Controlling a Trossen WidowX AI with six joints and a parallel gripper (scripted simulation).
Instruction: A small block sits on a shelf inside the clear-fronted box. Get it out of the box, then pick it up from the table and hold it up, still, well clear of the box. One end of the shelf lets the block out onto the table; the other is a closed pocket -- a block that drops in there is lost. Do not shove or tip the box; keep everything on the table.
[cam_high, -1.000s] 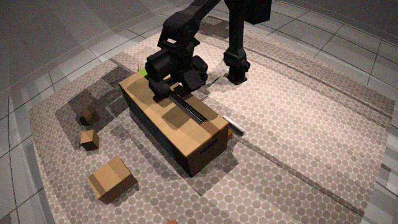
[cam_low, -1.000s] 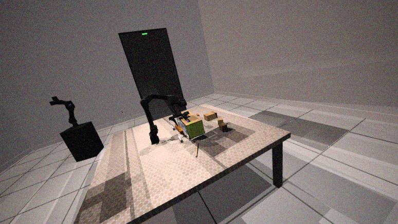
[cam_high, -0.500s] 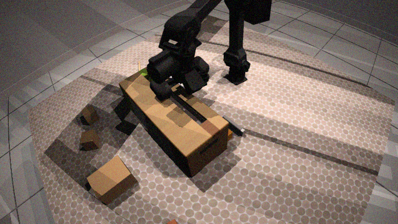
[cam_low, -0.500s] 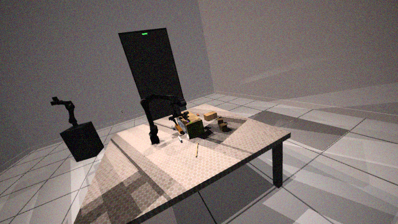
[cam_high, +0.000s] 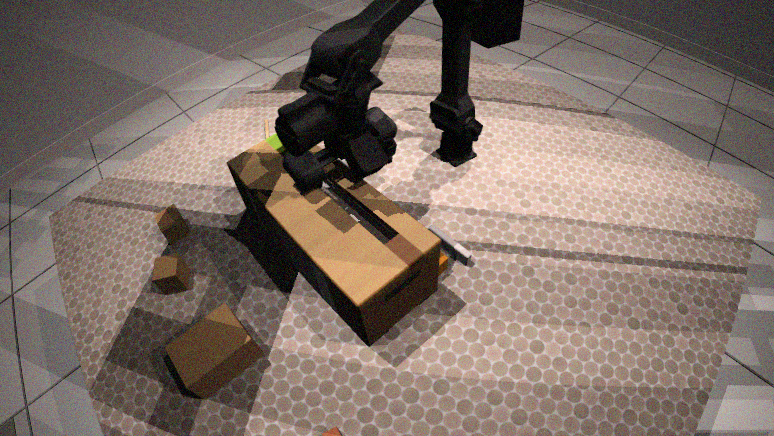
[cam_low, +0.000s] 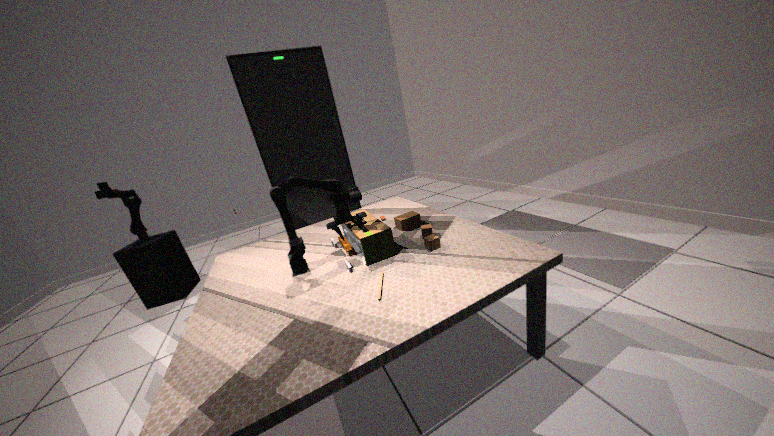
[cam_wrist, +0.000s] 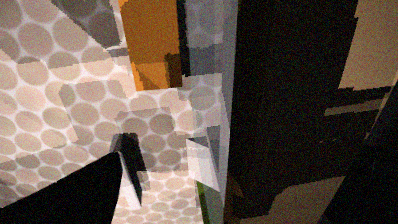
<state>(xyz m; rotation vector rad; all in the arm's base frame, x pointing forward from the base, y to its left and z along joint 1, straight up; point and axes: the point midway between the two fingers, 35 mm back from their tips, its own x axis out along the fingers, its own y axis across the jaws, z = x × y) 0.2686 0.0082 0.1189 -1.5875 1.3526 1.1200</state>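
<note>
My gripper tip is now 6 cm short of the purple block and 1 cm to the left of it. Round my gripper tip: thin stick (4 cm ahead, 32 cm to the right, 8 cm below); then box (3 cm ahead, 6 cm to the left, 2 cm below).
</note>
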